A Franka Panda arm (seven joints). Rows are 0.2 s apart.
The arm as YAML. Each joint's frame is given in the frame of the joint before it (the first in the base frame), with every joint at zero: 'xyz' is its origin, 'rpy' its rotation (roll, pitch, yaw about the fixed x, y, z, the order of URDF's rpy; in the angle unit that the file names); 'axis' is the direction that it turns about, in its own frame. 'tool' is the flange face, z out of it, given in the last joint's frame.
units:
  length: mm
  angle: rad
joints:
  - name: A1
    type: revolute
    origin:
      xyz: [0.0, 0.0, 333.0]
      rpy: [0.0, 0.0, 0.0]
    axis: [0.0, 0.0, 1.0]
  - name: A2
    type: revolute
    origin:
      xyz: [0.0, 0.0, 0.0]
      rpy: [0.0, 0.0, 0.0]
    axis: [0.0, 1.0, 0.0]
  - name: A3
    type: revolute
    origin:
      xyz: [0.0, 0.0, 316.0]
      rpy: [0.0, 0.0, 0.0]
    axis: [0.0, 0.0, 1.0]
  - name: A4
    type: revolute
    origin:
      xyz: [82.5, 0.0, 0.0]
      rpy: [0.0, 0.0, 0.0]
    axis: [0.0, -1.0, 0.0]
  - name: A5
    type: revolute
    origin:
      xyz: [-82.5, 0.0, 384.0]
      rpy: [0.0, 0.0, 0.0]
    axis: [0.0, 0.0, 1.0]
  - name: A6
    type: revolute
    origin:
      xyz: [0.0, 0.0, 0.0]
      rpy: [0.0, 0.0, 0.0]
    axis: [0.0, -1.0, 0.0]
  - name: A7
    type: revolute
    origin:
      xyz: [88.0, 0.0, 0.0]
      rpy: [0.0, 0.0, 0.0]
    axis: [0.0, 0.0, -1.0]
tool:
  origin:
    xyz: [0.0, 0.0, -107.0]
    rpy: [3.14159, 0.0, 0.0]
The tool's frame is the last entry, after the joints.
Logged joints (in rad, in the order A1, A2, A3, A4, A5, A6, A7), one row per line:
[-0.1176, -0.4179, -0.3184, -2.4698, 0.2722, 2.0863, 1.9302]
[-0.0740, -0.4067, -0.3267, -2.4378, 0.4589, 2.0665, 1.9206]
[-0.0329, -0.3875, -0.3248, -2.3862, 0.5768, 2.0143, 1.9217]
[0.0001, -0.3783, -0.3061, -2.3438, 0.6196, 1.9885, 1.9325]
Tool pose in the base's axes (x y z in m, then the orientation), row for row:
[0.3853, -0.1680, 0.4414, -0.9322, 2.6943, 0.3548]
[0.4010, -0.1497, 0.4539, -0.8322, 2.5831, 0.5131]
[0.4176, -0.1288, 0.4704, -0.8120, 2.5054, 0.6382]
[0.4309, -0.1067, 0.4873, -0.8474, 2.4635, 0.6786]
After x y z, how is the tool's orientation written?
As a rotation vector, in radians.
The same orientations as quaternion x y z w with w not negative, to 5 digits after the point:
[-0.32155, 0.92936, 0.12238, 0.13389]
[-0.29590, 0.91845, 0.18244, 0.18870]
[-0.29269, 0.90308, 0.23004, 0.21416]
[-0.30686, 0.89207, 0.24573, 0.22286]

